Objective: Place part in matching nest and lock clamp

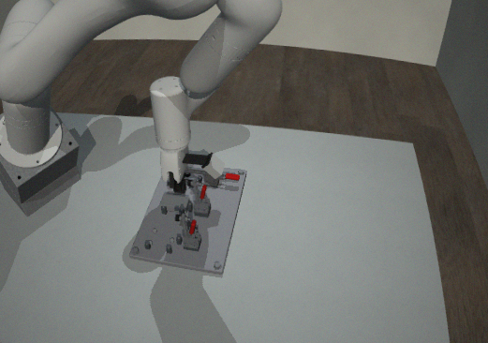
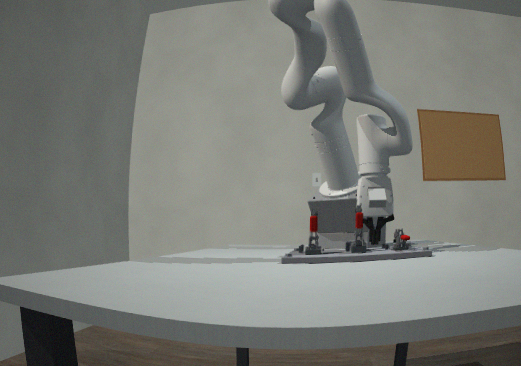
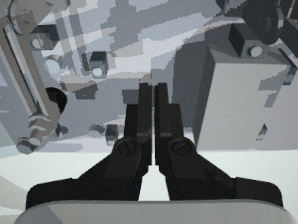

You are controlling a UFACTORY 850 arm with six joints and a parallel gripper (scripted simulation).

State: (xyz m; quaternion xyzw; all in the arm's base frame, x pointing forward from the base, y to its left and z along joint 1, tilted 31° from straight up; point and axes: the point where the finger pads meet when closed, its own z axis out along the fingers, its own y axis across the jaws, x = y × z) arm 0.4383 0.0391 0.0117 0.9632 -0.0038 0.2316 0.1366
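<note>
The part is 50 mm to the right of my hand and 20 mm below it. From my hand the other things lie so: fixture plate: 40 mm ahead, 50 mm to the right, 40 mm below.
</note>
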